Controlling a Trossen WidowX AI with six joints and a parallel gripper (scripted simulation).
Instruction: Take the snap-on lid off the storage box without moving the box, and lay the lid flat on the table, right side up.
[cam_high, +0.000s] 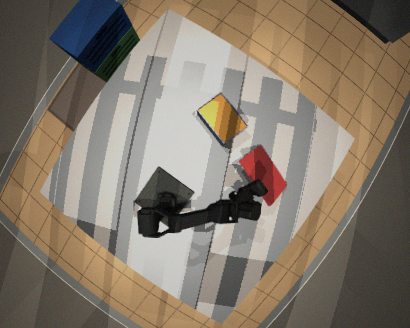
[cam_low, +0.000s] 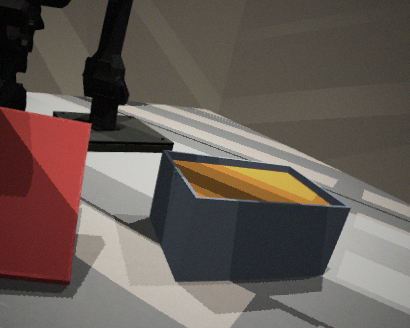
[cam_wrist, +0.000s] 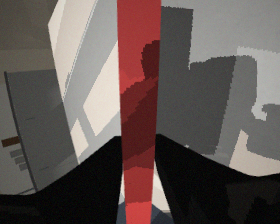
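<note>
Now: the red lid 6 cm ahead of my gripper tip, 5 cm below it and 3 cm to the right of it. The rest, counted from my gripper tip: blue-grey storage box: 26 cm to the left, 19 cm ahead, 7 cm below.
</note>
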